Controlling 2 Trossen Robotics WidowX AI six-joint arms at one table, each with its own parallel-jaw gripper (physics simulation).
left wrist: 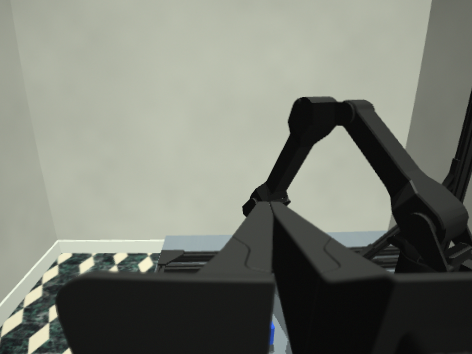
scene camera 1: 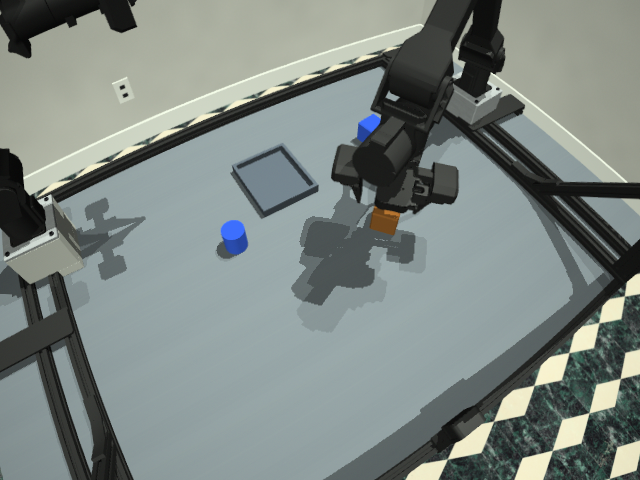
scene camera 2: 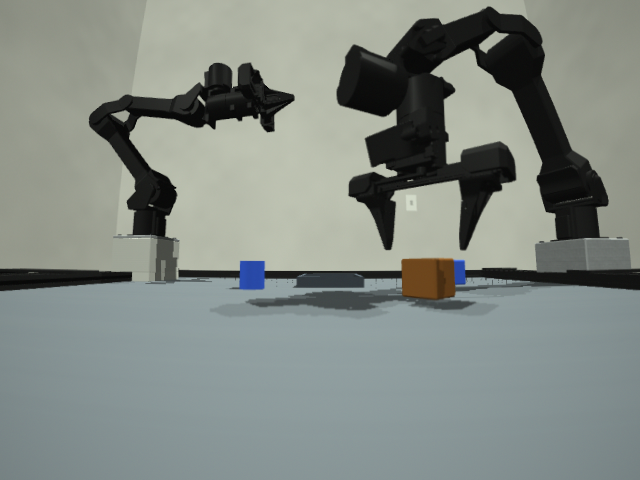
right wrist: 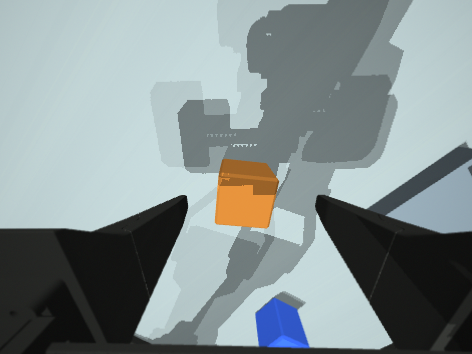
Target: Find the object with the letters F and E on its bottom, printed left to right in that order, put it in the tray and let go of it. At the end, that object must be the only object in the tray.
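Frame: origin at the left arm's base, x right, y ahead, z up, level; metres.
Seen in the pictures: left gripper, fingertip midpoint: [left wrist: 267, 212] [scene camera 2: 294, 97]; right gripper, fingertip midpoint: [scene camera 2: 422, 250] [right wrist: 251, 201]; left arm's base, origin of the base link: [scene camera 1: 27, 226] [scene camera 2: 148, 237]; right arm's base, origin of the base link: [scene camera 1: 472, 85] [scene camera 2: 578, 241].
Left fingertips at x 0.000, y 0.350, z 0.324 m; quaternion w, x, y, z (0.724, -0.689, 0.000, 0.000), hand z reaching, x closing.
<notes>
Pixels of each thing's top centre, then the offset from my left fingertips to it. Level surfaces: height alone.
- orange block, middle of its top: [right wrist: 245, 203] [scene camera 2: 427, 258] [scene camera 1: 388, 207] dz -0.379, dx +0.224, dy +0.211 m
- blue cube, middle of its top: [scene camera 1: 373, 123] [scene camera 2: 447, 260] dz -0.379, dx +0.036, dy +0.308 m
- blue cylinder, middle of its top: [scene camera 1: 232, 229] [scene camera 2: 252, 260] dz -0.380, dx +0.141, dy -0.034 m
- grey tray, middle of its top: [right wrist: 447, 231] [scene camera 1: 273, 174] [scene camera 2: 330, 275] dz -0.406, dx +0.044, dy +0.084 m
- table, its level: dz -0.424 m
An orange block [scene camera 1: 384, 223] [scene camera 2: 421, 279] [right wrist: 244, 206] sits on the table. A blue cube [scene camera 1: 367, 129] [scene camera 2: 459, 272] [right wrist: 281, 325] stands farther back, partly behind the right arm in scene camera 1. A blue cylinder [scene camera 1: 234, 240] [scene camera 2: 252, 274] stands upright left of the grey tray [scene camera 1: 292, 200] [scene camera 2: 329, 280] [right wrist: 425, 175], whose inside is empty. No letters show; the bottoms are hidden. My right gripper [scene camera 1: 387, 206] [scene camera 2: 425, 248] [right wrist: 251, 201] is open and points down above the orange block, not touching it. My left gripper [scene camera 2: 293, 97] [left wrist: 267, 212] is shut on nothing, high above the table.
Dark metal rails [scene camera 1: 222, 113] edge the table [scene camera 1: 248, 351]. The left arm's pale base [scene camera 1: 43, 253] [scene camera 2: 142, 258] stands at the left, and the right arm's base [scene camera 1: 475, 103] [scene camera 2: 582, 255] at the right. The right arm spans the space over the blue cube in scene camera 1.
</notes>
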